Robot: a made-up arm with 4 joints.
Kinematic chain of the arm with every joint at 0, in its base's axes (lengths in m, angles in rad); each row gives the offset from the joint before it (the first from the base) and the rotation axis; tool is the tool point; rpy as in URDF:
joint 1: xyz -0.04 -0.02 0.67 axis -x
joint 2: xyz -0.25 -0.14 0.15 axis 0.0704 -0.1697 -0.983
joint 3: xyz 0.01 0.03 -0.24 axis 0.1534 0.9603 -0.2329
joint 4: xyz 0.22 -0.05 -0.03 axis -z
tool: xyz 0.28 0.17 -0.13 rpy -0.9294 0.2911 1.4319
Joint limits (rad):
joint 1: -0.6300..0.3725
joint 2: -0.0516..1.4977
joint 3: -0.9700..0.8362
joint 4: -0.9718..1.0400
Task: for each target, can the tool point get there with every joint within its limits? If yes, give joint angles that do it. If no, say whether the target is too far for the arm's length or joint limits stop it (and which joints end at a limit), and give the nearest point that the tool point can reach.
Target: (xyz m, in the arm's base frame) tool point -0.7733 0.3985 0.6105
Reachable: no: joint limits stop it (at a limit: joint 1, joint 2, joint 3, joint 4) | nearest point -0.1896 0.3266 0.4734 | short by 0.604 m
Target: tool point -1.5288 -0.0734 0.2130
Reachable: no: too far | nearest point -0.3131 -0.1821 -0.0450 | short by 1.248 m
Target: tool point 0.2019 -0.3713 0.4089
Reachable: yes | joints 0.1276 0.8117 0.3031 -0.1938
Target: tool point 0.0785 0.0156 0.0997
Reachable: yes | joints -0.4598 0.1097 0.6212 0.5131
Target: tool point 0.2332 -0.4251 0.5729
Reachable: yes | joints -0.3103 0.6642 -0.4171 0.3719
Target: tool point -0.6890 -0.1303 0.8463
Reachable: no: joint limits stop it (at a limit: joint 1, joint 2, joint 3, joint 4) | nearest point -0.3209 -0.4629 1.1562 | short by 0.585 m
